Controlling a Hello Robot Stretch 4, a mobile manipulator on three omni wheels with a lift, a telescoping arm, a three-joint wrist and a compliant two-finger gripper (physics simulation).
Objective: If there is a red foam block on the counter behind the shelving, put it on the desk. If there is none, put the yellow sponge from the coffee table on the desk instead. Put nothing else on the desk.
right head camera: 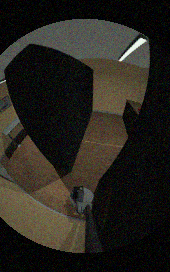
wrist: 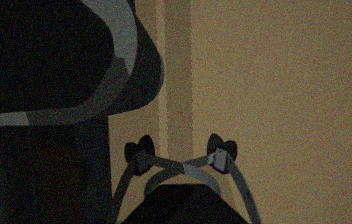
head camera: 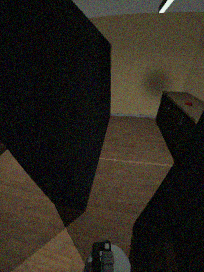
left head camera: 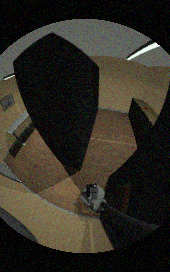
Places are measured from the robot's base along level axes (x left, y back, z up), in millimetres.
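Where they show: gripper, between the fingertips: (right head camera: pixel 74 207) (wrist: pixel 180 147) (left head camera: pixel 87 205).
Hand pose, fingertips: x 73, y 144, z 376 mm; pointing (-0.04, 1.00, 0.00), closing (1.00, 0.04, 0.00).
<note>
After its pixels a point has its place.
A small red block (head camera: pixel 188 104) @[z 901, x -1489, y -1738 mm] (left head camera: pixel 145 106) @[z 916, x -1491, y -1745 mm] lies on the top of the dark-fronted counter (head camera: pixel 176 95) @[z 882, x -1647, y -2336 mm] (left head camera: pixel 139 119) @[z 558, x -1336, y -1626 mm] (right head camera: pixel 130 118) @[z 522, x -1376, y -1841 mm], at the far right beyond the tall dark panels. Whether it is foam does not show. My gripper (wrist: pixel 180 147) @[z 376, x 73, y 144 mm] is open and empty in the wrist view, with its fingertips wide apart in front of a tan wall. The gripper is far from the red block. A pale-topped table (left head camera: pixel 19 123) @[z 690, x 2202, y -1322 mm] stands at the left in the left head view; I cannot tell whether it is the desk. The yellow sponge does not show.
A tall dark panel-like unit (head camera: pixel 60 100) @[z 1345, x 238, y -694 mm] (left head camera: pixel 60 95) @[z 1405, x 266, y -552 mm] (right head camera: pixel 52 100) @[z 1350, x 237, y -703 mm] stands left of centre. Another dark unit (head camera: pixel 167 225) @[z 505, x -478, y -259 mm] stands close on the right. Wooden floor (head camera: pixel 127 142) @[z -28, x -547, y -1881 mm] runs between them towards the counter. A tan wall (wrist: pixel 270 100) @[z 422, x 285, y 442 mm] is close in the wrist view.
</note>
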